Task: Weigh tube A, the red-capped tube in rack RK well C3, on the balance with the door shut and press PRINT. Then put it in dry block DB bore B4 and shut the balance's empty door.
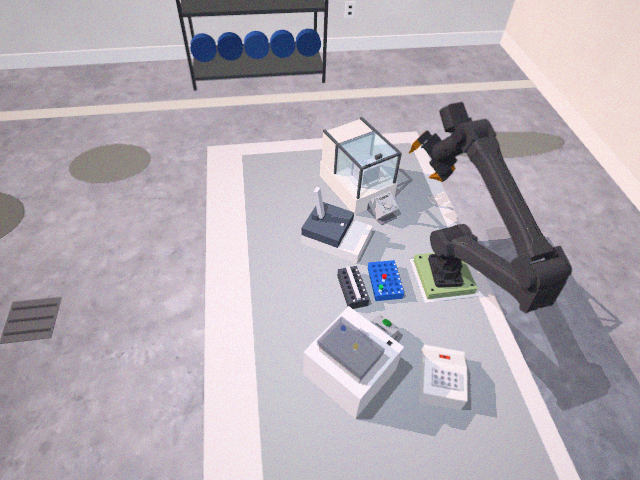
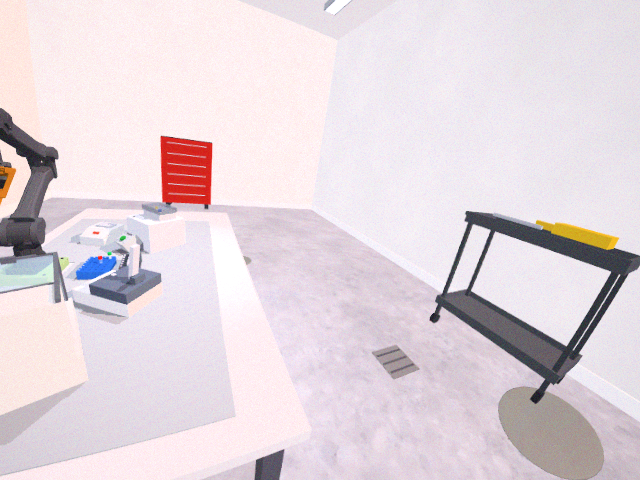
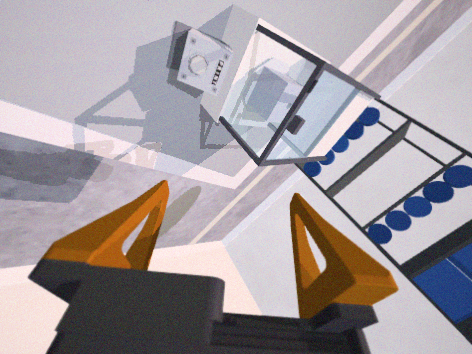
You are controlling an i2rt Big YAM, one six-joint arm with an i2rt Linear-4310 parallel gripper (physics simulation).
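Seen in the pictures: gripper, fingertip midpoint: point(image 1: 419, 164) point(image 3: 230, 192); arm's base, origin of the base link: point(image 1: 444, 271).
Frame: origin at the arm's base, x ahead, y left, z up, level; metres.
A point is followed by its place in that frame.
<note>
Tube A's red cap point(image 1: 384, 276) {x 0.203, y 0.032, z 0.028 m} point(image 2: 99, 257) {x 0.201, y 0.026, z 0.026 m} shows in the blue rack point(image 1: 376, 295) {x 0.231, y 0.082, z 0.001 m} point(image 2: 87, 272) {x 0.188, y -0.045, z 0.001 m}, close to a green cap point(image 1: 381, 286) {x 0.217, y 0.068, z 0.028 m} point(image 2: 109, 253) {x 0.220, y 0.064, z 0.026 m}; well labels are unreadable. The glass-walled balance point(image 1: 336, 181) {x 0.316, y -0.391, z 0.036 m} point(image 2: 36, 341) {x 0.322, y -0.517, z 0.110 m} point(image 3: 235, 55) {x 0.203, y -0.308, z 0.028 m} stands at the table's far end. A small dark handle point(image 1: 378, 156) {x 0.190, y -0.337, z 0.194 m} point(image 3: 296, 124) {x 0.188, y -0.336, z 0.192 m} shows on its glass; I cannot tell how far the door stands open. Its control unit point(image 1: 385, 205) {x 0.157, y -0.258, z 0.042 m} point(image 3: 202, 60) {x 0.155, y -0.259, z 0.044 m} is at its front. My gripper point(image 1: 421, 165) {x 0.093, y -0.202, z 0.272 m} point(image 3: 230, 192) {x 0.093, y -0.202, z 0.272 m} is open and empty, raised to the right of the balance. A black block with bores point(image 1: 344, 279) {x 0.324, y 0.025, z 0.010 m}, apparently the dry block, lies beside the rack.
A dark-topped device with an upright white post point(image 1: 319, 203) {x 0.392, y -0.191, z 0.126 m} point(image 2: 134, 260) {x 0.397, y -0.211, z 0.128 m} stands between balance and rack. A white box with a grey top point(image 1: 330, 373) {x 0.397, y 0.372, z 0.109 m} point(image 2: 162, 235) {x 0.376, y 0.226, z 0.047 m}, a small green-buttoned unit point(image 1: 386, 322) {x 0.225, y 0.201, z 0.046 m} and a keypad device point(image 1: 444, 395) {x 0.107, y 0.411, z 0.036 m} stand beyond the rack.
</note>
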